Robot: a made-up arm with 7 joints. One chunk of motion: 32 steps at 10 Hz.
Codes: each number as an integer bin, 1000 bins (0 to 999) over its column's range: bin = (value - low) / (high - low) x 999, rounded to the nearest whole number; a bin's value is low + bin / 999 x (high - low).
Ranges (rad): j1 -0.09..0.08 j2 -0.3..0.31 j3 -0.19..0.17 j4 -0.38..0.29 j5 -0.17..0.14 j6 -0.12..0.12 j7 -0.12..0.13
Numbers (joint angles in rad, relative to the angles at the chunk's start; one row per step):
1: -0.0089 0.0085 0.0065 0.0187 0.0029 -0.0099 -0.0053
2: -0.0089 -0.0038 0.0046 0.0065 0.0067 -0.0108 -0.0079
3: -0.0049 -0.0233 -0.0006 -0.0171 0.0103 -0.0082 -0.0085
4: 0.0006 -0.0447 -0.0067 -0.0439 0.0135 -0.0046 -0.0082
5: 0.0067 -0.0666 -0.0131 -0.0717 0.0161 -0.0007 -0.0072
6: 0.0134 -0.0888 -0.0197 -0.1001 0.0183 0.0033 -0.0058
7: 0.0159 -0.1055 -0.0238 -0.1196 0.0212 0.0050 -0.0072
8: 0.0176 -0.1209 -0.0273 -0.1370 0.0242 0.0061 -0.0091
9: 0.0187 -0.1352 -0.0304 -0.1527 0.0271 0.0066 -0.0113
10: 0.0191 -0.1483 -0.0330 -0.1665 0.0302 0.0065 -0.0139
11: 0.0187 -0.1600 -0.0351 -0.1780 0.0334 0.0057 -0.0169
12: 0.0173 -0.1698 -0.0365 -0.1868 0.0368 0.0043 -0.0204
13: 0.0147 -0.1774 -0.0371 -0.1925 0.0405 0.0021 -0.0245
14: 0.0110 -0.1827 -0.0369 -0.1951 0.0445 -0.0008 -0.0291
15: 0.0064 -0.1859 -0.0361 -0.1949 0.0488 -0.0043 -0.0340
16: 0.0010 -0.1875 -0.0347 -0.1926 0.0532 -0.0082 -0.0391
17: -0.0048 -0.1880 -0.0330 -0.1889 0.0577 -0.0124 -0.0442
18: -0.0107 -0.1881 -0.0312 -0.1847 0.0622 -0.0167 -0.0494
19: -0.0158 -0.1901 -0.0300 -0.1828 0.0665 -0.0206 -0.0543
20: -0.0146 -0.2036 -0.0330 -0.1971 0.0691 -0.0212 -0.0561
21: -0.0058 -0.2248 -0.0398 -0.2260 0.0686 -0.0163 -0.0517
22: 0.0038 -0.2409 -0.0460 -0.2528 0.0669 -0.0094 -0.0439
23: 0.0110 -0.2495 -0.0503 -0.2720 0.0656 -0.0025 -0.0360
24: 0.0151 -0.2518 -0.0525 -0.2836 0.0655 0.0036 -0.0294
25: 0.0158 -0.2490 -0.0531 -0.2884 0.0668 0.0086 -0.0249
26: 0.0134 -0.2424 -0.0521 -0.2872 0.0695 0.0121 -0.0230
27: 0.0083 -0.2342 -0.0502 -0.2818 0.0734 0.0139 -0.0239
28: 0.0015 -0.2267 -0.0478 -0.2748 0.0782 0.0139 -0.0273
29: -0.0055 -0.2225 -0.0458 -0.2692 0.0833 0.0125 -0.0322
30: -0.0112 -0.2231 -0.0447 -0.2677 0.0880 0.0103 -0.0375
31: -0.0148 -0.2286 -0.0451 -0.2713 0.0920 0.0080 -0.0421
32: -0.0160 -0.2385 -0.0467 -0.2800 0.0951 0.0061 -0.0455
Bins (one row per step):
1: 477 505 545 594 557 458 458
2: 477 485 540 576 569 455 448
3: 500 453 526 541 581 465 446
4: 532 418 509 501 591 480 447
5: 568 382 491 460 600 497 451
6: 608 346 473 417 607 513 456
7: 622 319 461 388 616 520 451
8: 632 293 451 362 626 525 443
9: 639 270 443 339 635 527 434
10: 641 248 436 318 645 527 424
11: 639 229 430 301 655 523 412
12: 631 213 426 288 666 517 398
13: 615 201 424 280 678 508 382
14: 594 192 425 276 691 496 363
15: 566 187 427 276 705 482 344
16: 535 184 431 279 719 465 323
17: 501 183 436 285 734 448 303
18: 466 183 441 291 748 430 282
19: 436 180 444 294 762 414 263
20: 443 158 436 273 771 411 255
21: 495 123 417 230 769 432 273
22: 551 97 400 190 763 460 304
23: 594 83 388 161 759 489 336
24: 618 79 382 144 759 514 362
25: 622 84 380 137 763 535 380
26: 608 94 383 138 772 550 388
27: 578 108 388 146 784 557 384
28: 538 120 395 157 800 557 370
29: 497 127 400 165 816 552 351
30: 463 126 403 167 831 542 330
31: 442 117 402 162 844 533 311
32: 435 101 398 149 854 525 298

